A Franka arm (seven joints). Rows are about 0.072 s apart.
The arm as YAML. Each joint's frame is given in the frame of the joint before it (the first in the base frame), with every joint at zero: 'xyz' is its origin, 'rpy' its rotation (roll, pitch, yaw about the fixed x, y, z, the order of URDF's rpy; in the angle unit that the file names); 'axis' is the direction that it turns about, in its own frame. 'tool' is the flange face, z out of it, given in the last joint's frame.
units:
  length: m
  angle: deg
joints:
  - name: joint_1
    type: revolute
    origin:
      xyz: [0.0, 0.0, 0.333]
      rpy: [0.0, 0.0, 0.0]
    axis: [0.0, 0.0, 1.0]
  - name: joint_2
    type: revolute
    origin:
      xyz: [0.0, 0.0, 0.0]
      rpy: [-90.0, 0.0, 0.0]
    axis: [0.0, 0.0, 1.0]
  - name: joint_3
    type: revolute
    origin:
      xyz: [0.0, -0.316, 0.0]
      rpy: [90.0, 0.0, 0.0]
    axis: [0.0, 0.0, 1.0]
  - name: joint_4
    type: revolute
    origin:
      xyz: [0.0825, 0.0, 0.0]
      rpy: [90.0, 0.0, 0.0]
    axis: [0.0, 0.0, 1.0]
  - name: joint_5
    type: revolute
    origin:
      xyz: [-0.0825, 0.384, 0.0]
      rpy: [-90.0, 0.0, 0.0]
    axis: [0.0, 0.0, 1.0]
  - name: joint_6
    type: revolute
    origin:
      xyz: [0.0, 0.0, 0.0]
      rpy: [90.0, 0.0, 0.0]
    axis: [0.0, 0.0, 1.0]
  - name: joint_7
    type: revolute
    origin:
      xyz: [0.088, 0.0, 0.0]
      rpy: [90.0, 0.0, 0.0]
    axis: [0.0, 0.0, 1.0]
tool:
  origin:
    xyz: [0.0, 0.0, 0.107]
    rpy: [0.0, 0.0, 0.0]
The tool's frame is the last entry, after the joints.
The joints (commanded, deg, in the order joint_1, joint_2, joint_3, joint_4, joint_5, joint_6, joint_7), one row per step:
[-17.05, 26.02, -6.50, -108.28, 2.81, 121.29, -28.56]
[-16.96, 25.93, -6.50, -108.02, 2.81, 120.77, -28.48]
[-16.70, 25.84, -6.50, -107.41, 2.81, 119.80, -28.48]
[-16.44, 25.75, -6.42, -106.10, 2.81, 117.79, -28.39]
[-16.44, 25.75, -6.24, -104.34, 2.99, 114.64, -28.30]
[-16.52, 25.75, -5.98, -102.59, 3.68, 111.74, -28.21]
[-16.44, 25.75, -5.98, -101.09, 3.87, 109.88, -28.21]
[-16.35, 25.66, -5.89, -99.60, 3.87, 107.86, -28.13]
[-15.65, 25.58, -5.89, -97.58, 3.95, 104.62, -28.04]
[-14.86, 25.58, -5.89, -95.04, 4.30, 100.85, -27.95]
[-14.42, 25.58, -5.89, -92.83, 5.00, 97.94, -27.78]
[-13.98, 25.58, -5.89, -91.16, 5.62, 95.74, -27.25]
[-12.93, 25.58, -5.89, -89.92, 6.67, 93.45, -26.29]
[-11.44, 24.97, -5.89, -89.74, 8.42, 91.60, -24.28]
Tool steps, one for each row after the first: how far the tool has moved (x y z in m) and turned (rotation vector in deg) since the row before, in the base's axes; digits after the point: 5 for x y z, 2 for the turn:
[0.00089, 0.00080, 0.00218, 0.07, 0.15, 0.02]
[0.00258, 0.00222, 0.00413, 0.14, 0.23, 0.28]
[0.00447, 0.00266, 0.00792, 0.32, 0.53, 0.28]
[0.00360, 0.00155, 0.00907, 0.80, 1.18, 0.01]
[0.00395, 0.00201, 0.00945, 1.10, 0.79, -0.29]
[0.00400, 0.00029, 0.00895, 0.34, 0.25, 0.05]
[0.00373, 0.00128, 0.00978, 0.26, 0.38, 0.18]
[0.00543, 0.00724, 0.01261, 0.57, 1.00, 0.70]
[0.00647, 0.00866, 0.01535, 0.81, 1.00, 0.70]
[0.00511, 0.00560, 0.01392, 0.86, 0.42, 0.11]
[0.00393, 0.00575, 0.01066, 0.61, 0.36, -0.18]
[0.00409, 0.01360, 0.00756, 1.02, 0.80, -0.13]
[0.00207, 0.02027, 0.00699, 1.30, 0.85, -0.95]

